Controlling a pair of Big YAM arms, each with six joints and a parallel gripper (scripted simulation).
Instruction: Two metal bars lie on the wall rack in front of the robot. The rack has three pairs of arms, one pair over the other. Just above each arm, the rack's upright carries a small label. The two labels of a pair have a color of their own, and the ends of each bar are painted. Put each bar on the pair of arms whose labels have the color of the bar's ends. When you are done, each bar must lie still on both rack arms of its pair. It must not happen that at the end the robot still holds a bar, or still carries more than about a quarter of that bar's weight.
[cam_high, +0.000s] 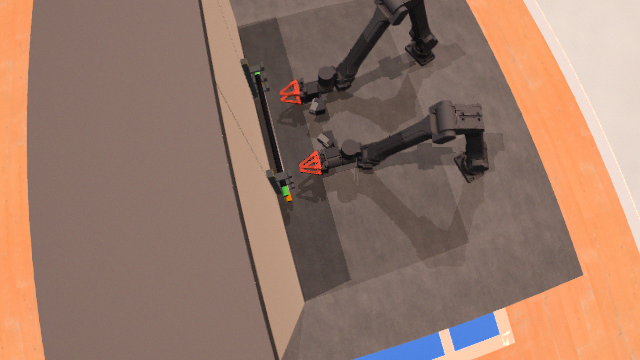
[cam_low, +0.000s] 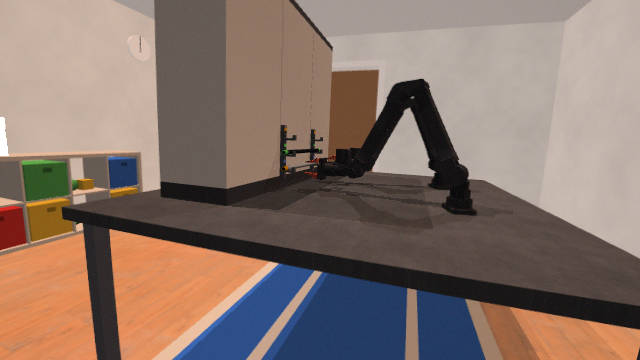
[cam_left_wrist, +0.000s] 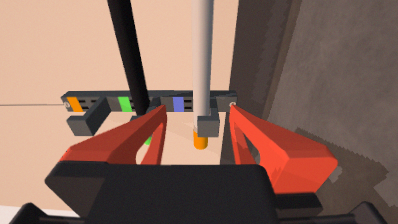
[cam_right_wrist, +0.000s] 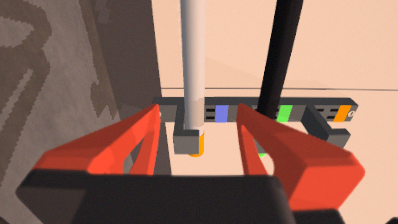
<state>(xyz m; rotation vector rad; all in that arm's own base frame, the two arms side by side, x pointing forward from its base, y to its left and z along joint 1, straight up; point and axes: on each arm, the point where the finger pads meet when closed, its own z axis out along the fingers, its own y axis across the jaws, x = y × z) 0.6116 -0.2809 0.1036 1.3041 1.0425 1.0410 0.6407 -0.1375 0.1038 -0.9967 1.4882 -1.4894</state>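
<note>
My left gripper is now 15 cm to the left of the silver bar and 7 cm short of it. The rest, counted from my left hand: beige wall unit (35 cm above, 26 cm ahead, 14 cm to the right); then black bar (15 cm to the right, 7 cm ahead, 7 cm above).
The silver bar is 8 cm ahead of my right hand and 15 cm to the left of it. From my right hand the other things lie so: beige wall unit (27 cm ahead, 15 cm to the left, 35 cm above); then black bar (8 cm ahead, 15 cm to the left, 7 cm above).
</note>
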